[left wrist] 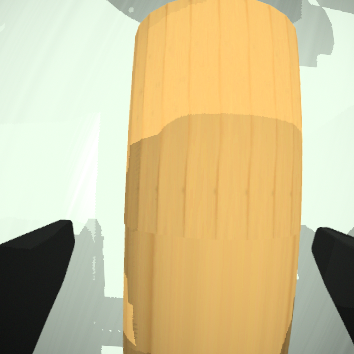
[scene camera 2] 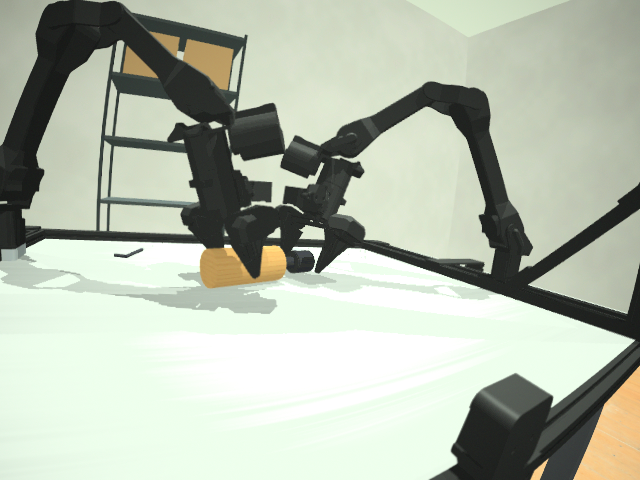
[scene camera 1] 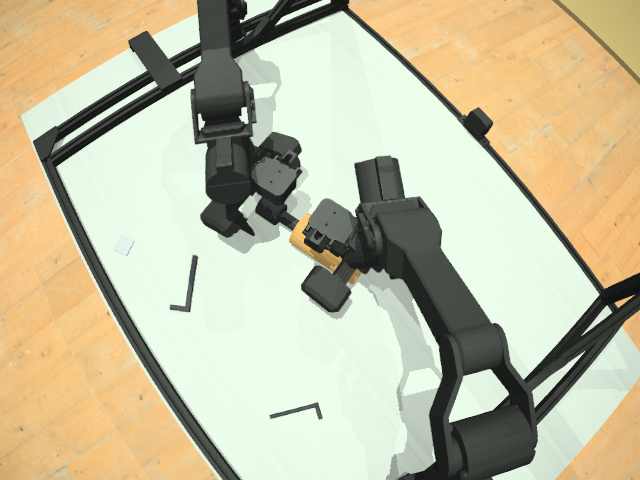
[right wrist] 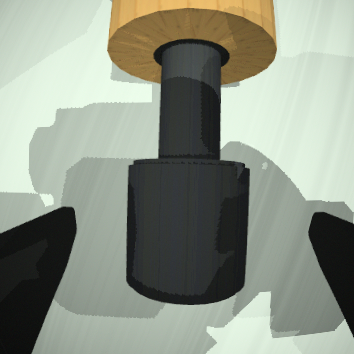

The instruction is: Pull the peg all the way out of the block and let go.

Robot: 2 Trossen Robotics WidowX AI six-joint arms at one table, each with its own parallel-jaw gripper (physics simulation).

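Places are measured from the left arm's base along level axes (x ahead, y left, z up), in metres.
Where they show: left gripper, between the fingertips: (left wrist: 197, 237) (scene camera 2: 238, 270) (scene camera 1: 332, 254); right gripper, between the fingertips: (scene camera 2: 297, 266) (scene camera 1: 269, 213) (right wrist: 196, 222); left arm's base, origin of its link: (scene camera 2: 0, 245); right arm's base, origin of its link: (scene camera 2: 503, 279).
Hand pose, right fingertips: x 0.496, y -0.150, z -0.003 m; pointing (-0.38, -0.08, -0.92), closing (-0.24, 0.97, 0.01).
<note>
Things, the pixels of their top centre, and the offset from my right fingertips. "*": a spot on its surface instead.
- orange-brown wooden block, centre of its top: (left wrist: 231, 233) (scene camera 2: 245, 247) (scene camera 1: 332, 242) 0.112 m back, 0.032 m right, 0.039 m up
- black peg, centre of its top: (right wrist: 196, 73) (scene camera 1: 292, 218) (scene camera 2: 282, 251) 0.040 m back, 0.014 m right, 0.030 m up
- small pale square, a spot on its surface: (scene camera 1: 124, 245) * 0.126 m ahead, 0.228 m left, 0.014 m down
The orange-brown wooden block (scene camera 1: 300, 236) (scene camera 2: 272, 264) (left wrist: 215, 175) (right wrist: 131, 50), a cylinder, lies on its side on the table. The black peg (scene camera 1: 270, 210) (scene camera 2: 305, 261) (right wrist: 188, 230) sticks out of one end; its thick head and a length of shaft show, the rest is hidden inside the block. My left gripper (scene camera 1: 338, 260) (scene camera 2: 235, 263) (left wrist: 197, 237) is open, its fingers on either side of the block, with gaps in the left wrist view. My right gripper (scene camera 2: 301, 261) (right wrist: 196, 222) is open, its fingers astride the peg's head, apart from it.
Two dark L-shaped pieces (scene camera 1: 191, 284) (scene camera 1: 294, 410) and a small pale square (scene camera 1: 124, 245) lie on the table in scene camera 1. A black frame (scene camera 1: 139, 343) edges the table. The two wrists are close together above the block. A shelf unit (scene camera 2: 149, 85) stands behind.
</note>
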